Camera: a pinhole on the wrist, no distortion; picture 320 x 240 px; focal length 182.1 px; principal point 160.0 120.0 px. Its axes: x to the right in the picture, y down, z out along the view. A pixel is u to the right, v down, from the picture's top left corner.
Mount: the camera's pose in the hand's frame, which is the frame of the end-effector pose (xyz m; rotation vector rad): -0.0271 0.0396 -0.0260 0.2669 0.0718 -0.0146
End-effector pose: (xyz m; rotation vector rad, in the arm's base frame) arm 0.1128 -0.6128 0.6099 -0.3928 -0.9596 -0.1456
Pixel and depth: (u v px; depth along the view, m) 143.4 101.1 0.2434
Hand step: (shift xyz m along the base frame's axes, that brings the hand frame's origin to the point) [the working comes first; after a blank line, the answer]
In the camera's frame: -0.0222 -0.0253 0.2434

-0.1891 0.0322 0.0892
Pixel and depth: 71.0 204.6 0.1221
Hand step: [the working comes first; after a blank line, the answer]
In the camera's frame: -0.0597 0.0567 0.1221

-0.1106 0.0964 -0.0228
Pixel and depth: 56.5 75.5 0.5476
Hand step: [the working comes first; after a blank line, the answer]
In the camera's frame: -0.3112 -0.1338 0.5476

-0.6156 -0.0398 0.0613
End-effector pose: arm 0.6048 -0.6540 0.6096 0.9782 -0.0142 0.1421
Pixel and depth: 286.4 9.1 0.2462
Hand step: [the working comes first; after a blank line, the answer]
In the camera's frame: 0.1709 -0.1499 0.2462

0.1851 -0.2077 -0.0402
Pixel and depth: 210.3 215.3 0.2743
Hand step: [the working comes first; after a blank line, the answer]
In the camera's frame: 0.0758 0.1436 0.2743

0.0709 -0.1576 0.2433
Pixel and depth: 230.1 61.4 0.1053
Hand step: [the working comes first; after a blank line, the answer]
In the camera's frame: 0.0405 -0.0339 0.1053

0.0256 -0.0618 0.0196
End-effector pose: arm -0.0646 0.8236 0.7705 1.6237 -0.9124 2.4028
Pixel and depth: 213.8 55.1 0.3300
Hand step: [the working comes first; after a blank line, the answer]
In the camera's frame: 0.0975 -0.1176 0.3300

0.2319 -0.0236 0.2099
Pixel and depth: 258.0 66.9 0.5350
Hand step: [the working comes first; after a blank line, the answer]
In the camera's frame: 0.2879 -0.1560 0.5350

0.3229 -0.0886 0.4693
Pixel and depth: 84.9 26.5 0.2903
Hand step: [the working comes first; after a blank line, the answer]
In the camera's frame: -0.1197 -0.1491 0.2903

0.3083 0.0606 0.0180
